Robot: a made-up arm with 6 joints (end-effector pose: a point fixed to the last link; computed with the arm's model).
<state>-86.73 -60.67 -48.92 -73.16 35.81 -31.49</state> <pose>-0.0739 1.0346 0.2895 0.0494 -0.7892 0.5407 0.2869</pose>
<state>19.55 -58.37 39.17 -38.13 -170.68 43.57</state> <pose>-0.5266 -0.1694 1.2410 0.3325 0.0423 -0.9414 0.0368</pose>
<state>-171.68 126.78 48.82 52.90 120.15 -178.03</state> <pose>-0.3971 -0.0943 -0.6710 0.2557 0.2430 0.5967 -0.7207</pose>
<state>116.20 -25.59 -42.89 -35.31 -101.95 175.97</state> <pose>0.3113 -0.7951 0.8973 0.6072 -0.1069 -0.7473 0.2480</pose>
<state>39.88 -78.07 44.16 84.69 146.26 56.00</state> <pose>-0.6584 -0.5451 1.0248 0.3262 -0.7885 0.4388 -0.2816</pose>
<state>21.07 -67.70 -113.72 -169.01 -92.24 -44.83</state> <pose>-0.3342 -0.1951 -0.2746 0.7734 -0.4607 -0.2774 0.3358</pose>
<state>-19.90 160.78 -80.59 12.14 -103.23 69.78</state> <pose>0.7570 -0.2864 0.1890 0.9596 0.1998 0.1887 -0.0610</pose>
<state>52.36 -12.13 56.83 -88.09 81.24 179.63</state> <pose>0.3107 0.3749 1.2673 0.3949 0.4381 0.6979 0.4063</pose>
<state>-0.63 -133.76 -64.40 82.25 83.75 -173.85</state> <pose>-0.0072 -0.0278 -0.6458 0.6344 -0.6622 0.3344 -0.2172</pose>
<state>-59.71 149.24 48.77 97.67 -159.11 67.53</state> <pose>-0.0399 -0.0587 -0.7048 0.0934 0.5325 0.1433 -0.8290</pose>
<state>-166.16 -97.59 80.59 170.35 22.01 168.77</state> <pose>0.5338 0.1499 1.0944 0.3773 -0.0414 0.5116 0.7708</pose>
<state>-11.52 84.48 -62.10 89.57 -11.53 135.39</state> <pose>0.5929 -0.2307 1.1084 0.2613 -0.1786 0.1289 0.9398</pose>
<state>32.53 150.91 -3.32 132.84 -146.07 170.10</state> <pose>0.4879 0.2423 -0.6052 0.8589 0.4088 0.0940 0.2936</pose>
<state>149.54 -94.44 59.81 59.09 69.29 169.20</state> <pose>0.7059 -0.4547 0.9738 0.6701 0.6844 0.1726 -0.2298</pose>
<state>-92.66 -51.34 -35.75 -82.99 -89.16 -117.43</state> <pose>0.0803 0.9976 0.6203 0.2551 -0.2244 0.6408 -0.6884</pose>
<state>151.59 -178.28 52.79 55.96 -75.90 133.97</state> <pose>0.5181 -0.2566 -0.5366 0.0252 -0.4665 0.8838 0.0264</pose>
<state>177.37 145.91 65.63 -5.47 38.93 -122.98</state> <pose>0.1766 -0.0491 -0.6818 0.1936 0.0086 0.9692 -0.1522</pose>
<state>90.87 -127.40 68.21 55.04 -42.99 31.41</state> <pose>0.0300 -1.0473 0.4446 0.3363 0.2711 -0.1748 0.8848</pose>
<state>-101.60 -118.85 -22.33 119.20 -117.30 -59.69</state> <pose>0.0483 0.7474 -0.4276 0.9997 0.0100 -0.0105 -0.0219</pose>
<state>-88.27 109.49 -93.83 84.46 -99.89 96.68</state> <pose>-0.0749 -0.5176 0.9134 0.9109 -0.1006 -0.3942 0.0696</pose>
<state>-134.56 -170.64 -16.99 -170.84 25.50 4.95</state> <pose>-0.0863 -0.0030 -0.8316 0.4502 0.6846 -0.4786 0.3155</pose>
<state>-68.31 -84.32 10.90 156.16 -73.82 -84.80</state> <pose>-0.4920 0.9651 0.6421 0.8733 0.3596 0.2019 -0.2593</pose>
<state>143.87 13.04 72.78 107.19 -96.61 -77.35</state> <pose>-0.6884 0.5639 0.7801 0.3766 -0.4851 0.7284 -0.3036</pose>
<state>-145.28 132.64 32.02 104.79 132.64 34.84</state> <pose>-0.4753 -0.3283 -0.6485 0.6322 0.1928 0.3410 0.6685</pose>
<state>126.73 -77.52 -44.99 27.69 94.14 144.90</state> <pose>0.5637 -0.8409 -0.0087 0.0033 0.5059 0.2472 -0.8264</pose>
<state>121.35 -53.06 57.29 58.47 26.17 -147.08</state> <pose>0.1239 -0.2341 1.3882 0.9452 0.2296 0.1380 -0.1869</pose>
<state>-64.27 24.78 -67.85 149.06 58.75 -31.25</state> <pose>-0.2392 0.3005 1.2074 0.7259 -0.5353 0.1044 -0.4191</pose>
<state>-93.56 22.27 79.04 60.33 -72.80 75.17</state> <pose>-0.1336 -0.9559 0.6119 0.6515 0.7131 -0.0311 -0.2571</pose>
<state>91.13 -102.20 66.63 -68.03 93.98 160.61</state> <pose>0.0084 -0.8358 0.9311 0.0410 -0.1922 -0.4934 -0.8473</pose>
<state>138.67 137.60 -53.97 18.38 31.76 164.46</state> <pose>-0.8126 0.6676 0.1907 0.6639 0.3822 -0.6160 -0.1832</pose>
